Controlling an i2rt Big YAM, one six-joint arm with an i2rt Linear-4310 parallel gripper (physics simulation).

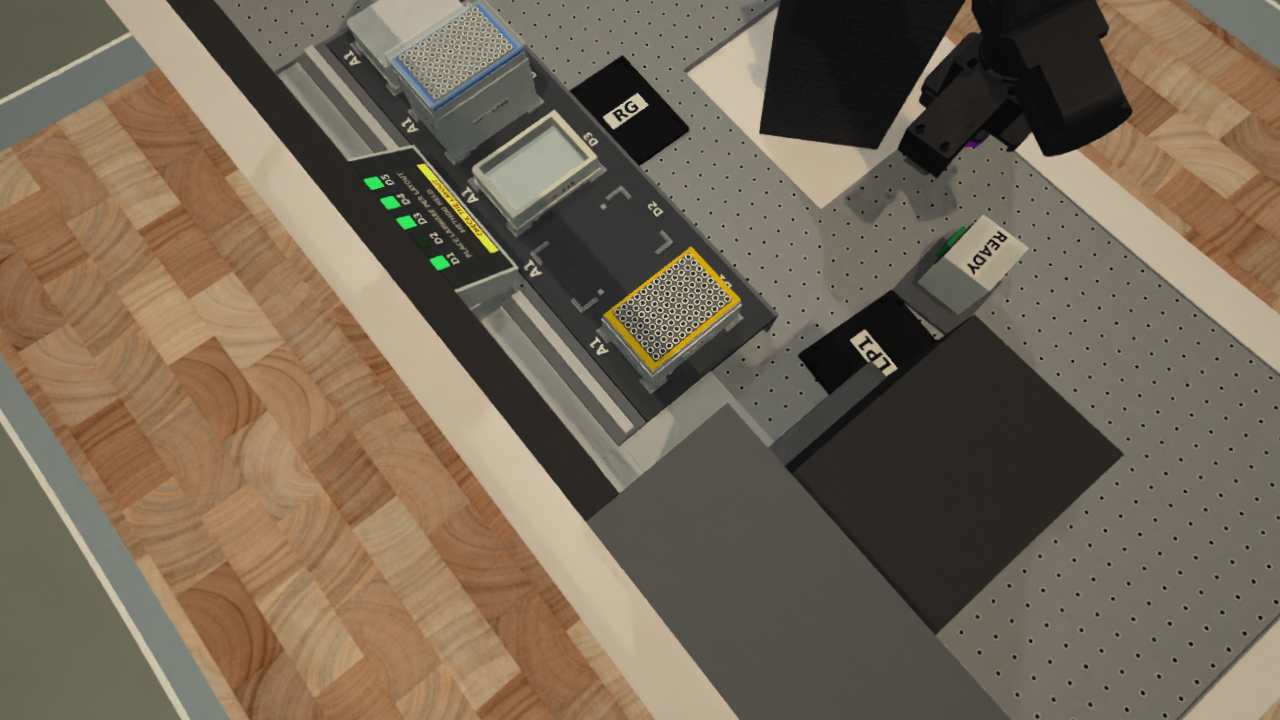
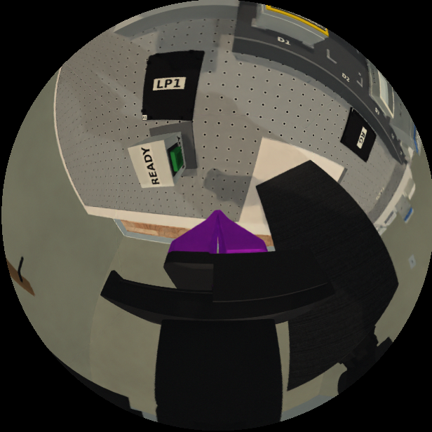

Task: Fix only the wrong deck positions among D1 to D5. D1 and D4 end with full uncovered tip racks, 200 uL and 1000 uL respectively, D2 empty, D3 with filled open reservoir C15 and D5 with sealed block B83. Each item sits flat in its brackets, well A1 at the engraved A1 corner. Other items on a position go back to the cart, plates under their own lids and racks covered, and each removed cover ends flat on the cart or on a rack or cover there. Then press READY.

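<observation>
My gripper (image 2: 217,214) is shut and empty, apart from the READY box (image 1: 973,264) (image 2: 152,162) with its green button (image 2: 177,158) on one side. A yellow-rimmed tip rack (image 1: 671,308) without a cover sits on D1. D2 (image 1: 617,237) is bare between its brackets. An open reservoir (image 1: 537,170) with pale contents sits on D3. A blue-rimmed tip rack (image 1: 459,55) without a cover stands on D4. A pale block (image 1: 375,35) on D5 is partly hidden behind it. The panel (image 1: 438,219) reads "CHECK THE LAYOUT"; lamps D1, D3, D4 and D5 are green, D2 is dark.
The black LP1 pad (image 1: 827,358) (image 2: 172,102) lies beside the READY box. The black RG pad (image 1: 662,134) (image 2: 352,132) lies beside the deck. A tall black column (image 1: 845,71) (image 2: 330,250) stands near the arm. A large dark box (image 1: 957,465) stands beyond LP1.
</observation>
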